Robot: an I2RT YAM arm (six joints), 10 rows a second.
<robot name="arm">
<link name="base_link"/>
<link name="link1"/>
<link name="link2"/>
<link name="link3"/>
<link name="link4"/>
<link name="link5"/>
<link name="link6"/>
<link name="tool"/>
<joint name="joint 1" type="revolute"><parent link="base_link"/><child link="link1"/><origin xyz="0 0 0.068" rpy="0 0 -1.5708"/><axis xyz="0 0 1"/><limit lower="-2.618" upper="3.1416"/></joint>
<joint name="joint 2" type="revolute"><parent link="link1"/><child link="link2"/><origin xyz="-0.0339 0.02 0.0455" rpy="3.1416 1.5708 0"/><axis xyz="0 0 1"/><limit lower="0" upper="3.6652"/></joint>
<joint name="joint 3" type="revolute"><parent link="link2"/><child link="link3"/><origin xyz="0 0.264 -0.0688" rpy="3.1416 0 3.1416"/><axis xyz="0 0 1"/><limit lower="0" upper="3.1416"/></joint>
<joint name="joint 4" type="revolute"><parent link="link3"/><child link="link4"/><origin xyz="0.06 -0.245 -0.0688" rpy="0 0 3.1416"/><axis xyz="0 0 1"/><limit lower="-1.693" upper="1.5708"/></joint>
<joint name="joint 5" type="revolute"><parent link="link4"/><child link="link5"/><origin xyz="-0.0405 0.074 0.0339" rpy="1.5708 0 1.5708"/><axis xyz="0 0 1"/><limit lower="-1.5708" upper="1.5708"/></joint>
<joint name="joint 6" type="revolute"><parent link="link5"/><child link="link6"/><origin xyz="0.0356 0 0.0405" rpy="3.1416 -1.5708 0"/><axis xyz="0 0 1"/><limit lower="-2.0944" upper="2.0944"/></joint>
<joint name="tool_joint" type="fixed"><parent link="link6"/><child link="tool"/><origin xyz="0 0 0" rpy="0 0 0"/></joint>
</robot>
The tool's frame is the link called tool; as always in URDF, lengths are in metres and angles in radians.
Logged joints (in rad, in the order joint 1, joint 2, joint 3, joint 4, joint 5, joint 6), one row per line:
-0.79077 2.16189 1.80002 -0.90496 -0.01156 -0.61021
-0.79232 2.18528 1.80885 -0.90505 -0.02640 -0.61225
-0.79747 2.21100 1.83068 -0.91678 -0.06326 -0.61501
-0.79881 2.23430 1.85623 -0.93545 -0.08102 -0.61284
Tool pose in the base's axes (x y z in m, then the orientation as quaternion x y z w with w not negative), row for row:
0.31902 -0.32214 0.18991 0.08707 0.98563 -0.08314 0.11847
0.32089 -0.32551 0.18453 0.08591 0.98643 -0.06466 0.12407
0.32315 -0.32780 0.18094 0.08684 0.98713 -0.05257 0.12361
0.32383 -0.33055 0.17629 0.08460 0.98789 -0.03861 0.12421
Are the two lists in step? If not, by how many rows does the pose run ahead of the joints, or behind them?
The pose runs 1 row ahead of the joints: the pose in row i belongs to the joints in row i + 1.
